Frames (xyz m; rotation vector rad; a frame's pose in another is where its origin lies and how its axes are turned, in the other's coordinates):
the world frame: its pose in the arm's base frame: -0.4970 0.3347 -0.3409 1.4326 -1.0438 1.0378
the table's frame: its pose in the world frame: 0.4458 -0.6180 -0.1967 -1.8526 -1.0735 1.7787
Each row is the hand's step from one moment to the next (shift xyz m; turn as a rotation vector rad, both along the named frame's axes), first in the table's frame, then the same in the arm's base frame.
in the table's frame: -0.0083 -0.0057 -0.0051 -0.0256 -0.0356 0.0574
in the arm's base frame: 0.0027 -0.0106 0.0026 -0.0042 -0.0290 -0.0660
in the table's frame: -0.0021 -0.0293 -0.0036 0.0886 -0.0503 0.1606
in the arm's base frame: -0.0173 -0.0239 -0.0019 -0.1019 0.0560 -0.1505
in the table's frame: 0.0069 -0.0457 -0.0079 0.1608 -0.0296 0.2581
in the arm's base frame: -0.0348 -0.0315 0.0009 -0.1446 0.1395 -0.2301
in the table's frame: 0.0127 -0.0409 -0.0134 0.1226 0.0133 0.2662
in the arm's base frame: -0.0360 -0.0255 0.0080 -0.0878 0.1493 -0.2368
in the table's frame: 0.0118 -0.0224 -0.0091 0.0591 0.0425 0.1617
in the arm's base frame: -0.0234 -0.0114 0.0069 -0.0194 0.1066 -0.1404
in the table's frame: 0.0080 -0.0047 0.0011 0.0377 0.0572 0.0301
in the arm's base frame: -0.0092 0.0018 -0.0006 0.0080 0.0732 -0.0134
